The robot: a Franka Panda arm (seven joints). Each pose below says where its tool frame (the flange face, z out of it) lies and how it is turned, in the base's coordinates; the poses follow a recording.
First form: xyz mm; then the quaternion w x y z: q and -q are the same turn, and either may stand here.
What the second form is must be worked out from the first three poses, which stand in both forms.
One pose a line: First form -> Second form
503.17 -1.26 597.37 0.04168 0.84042 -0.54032 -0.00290 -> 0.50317 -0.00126 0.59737 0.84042 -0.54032 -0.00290 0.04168
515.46 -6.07 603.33 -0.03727 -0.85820 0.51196 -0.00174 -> 0.51546 -0.00607 0.60333 0.85820 -0.51196 0.00174 0.03727
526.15 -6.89 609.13 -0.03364 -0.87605 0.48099 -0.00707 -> 0.52615 -0.00689 0.60913 0.87605 -0.48099 0.00707 0.03364
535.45 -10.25 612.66 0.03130 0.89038 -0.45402 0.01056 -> 0.53545 -0.01025 0.61266 0.89038 -0.45402 0.01056 0.03130
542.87 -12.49 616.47 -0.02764 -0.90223 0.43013 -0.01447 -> 0.54287 -0.01249 0.61647 0.90223 -0.43013 0.01447 0.02764
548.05 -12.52 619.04 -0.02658 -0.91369 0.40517 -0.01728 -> 0.54805 -0.01252 0.61904 0.91369 -0.40517 0.01728 0.02658
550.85 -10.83 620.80 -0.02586 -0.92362 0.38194 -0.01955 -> 0.55085 -0.01083 0.62080 0.92362 -0.38194 0.01955 0.02586
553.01 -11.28 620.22 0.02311 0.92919 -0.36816 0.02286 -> 0.55301 -0.01128 0.62022 0.92919 -0.36816 0.02286 0.02311
